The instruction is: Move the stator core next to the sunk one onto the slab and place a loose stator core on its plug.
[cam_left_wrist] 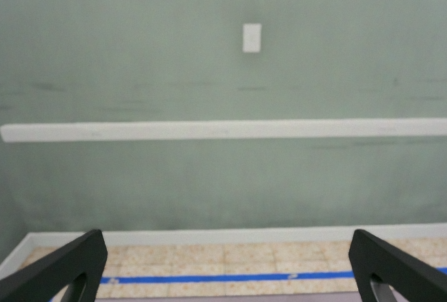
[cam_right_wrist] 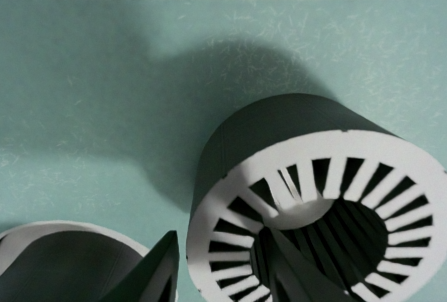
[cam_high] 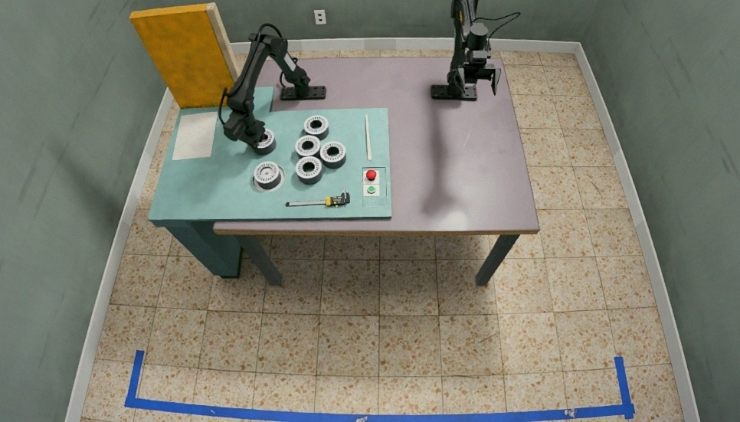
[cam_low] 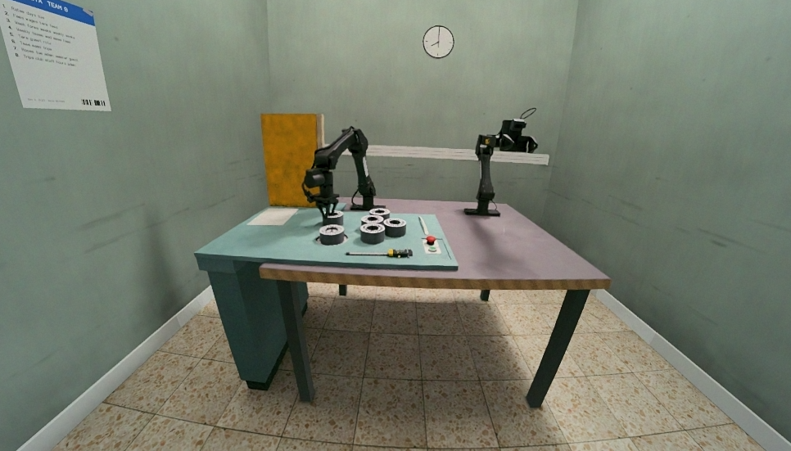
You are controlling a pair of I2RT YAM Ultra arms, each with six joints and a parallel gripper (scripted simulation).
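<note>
Now: right hand 10 mm to the right of the teal slab and 60 mm above it. From my right hand the other things lie so: orange panel: 270 mm behind, 250 mm to the right, 200 mm above; then pale sheet: 90 mm behind, 310 mm to the right, 50 mm below; then plug: 30 mm behind, 10 mm to the left, 60 mm below.
</note>
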